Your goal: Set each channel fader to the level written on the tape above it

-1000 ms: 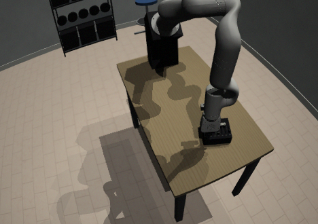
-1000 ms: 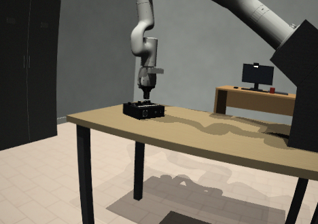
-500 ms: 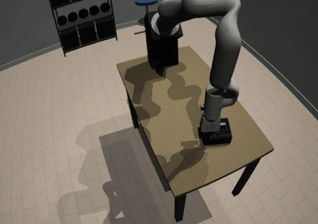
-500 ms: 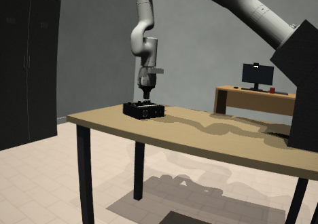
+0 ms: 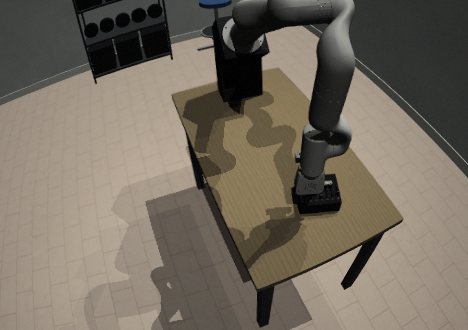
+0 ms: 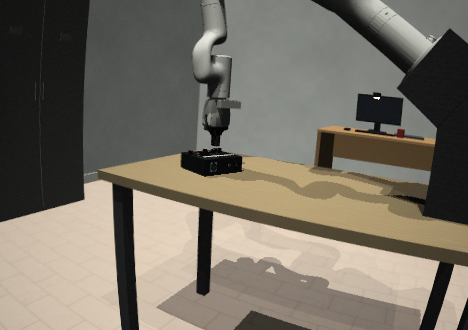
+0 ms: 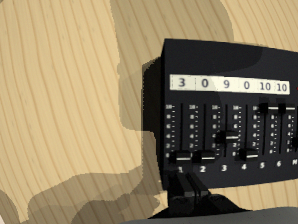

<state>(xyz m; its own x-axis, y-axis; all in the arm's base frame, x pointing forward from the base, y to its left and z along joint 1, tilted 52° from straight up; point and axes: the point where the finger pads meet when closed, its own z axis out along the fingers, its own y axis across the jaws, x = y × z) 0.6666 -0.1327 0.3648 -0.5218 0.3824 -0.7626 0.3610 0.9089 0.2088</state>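
My hand is 20 mm past the fader cap, 10 mm to the right of it and 30 mm above it. Also, from my hand: master fader: 50 mm ahead, 130 mm to the left, 30 mm below.
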